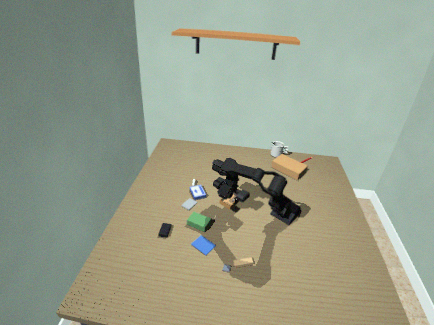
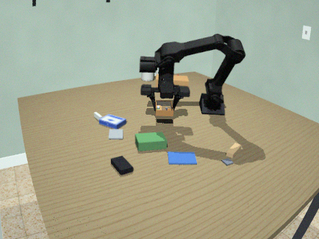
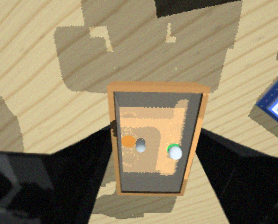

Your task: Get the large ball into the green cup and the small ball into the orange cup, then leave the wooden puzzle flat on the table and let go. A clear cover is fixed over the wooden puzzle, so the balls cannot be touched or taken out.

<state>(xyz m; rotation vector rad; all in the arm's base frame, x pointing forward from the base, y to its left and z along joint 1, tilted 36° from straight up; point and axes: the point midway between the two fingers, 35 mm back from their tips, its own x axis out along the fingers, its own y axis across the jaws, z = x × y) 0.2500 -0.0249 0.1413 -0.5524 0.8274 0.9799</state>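
Now: hand 30 mm above the wooden puzzle and 10 mm to the left of it. The rest, counted from my hand: green block: 140 mm to the left, 110 mm ahead, 80 mm below; grey tile: 210 mm ahead, 90 mm below, 30 mm to the left; blue-white box: 200 mm ahead, 80 mm below, 60 mm to the right.
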